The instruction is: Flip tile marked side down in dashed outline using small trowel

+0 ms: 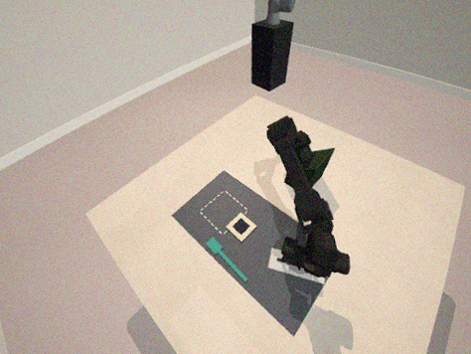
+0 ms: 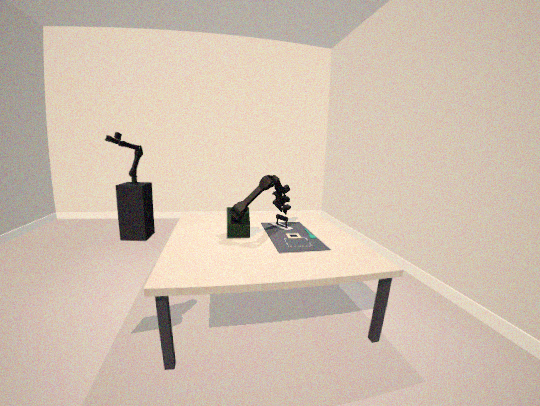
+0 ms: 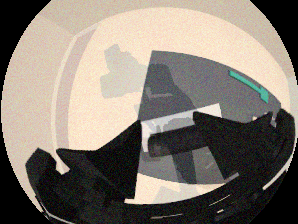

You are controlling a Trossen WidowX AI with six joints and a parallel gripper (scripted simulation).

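Now: the mat 2 cm ahead of my gripper tip, 25 cm to the right of it and 12 cm below it. The rest, counted from my gripper tip: cream tile (3 cm ahead, 30 cm to the right, 9 cm below); teal trowel (16 cm ahead, 26 cm to the right, 9 cm below).
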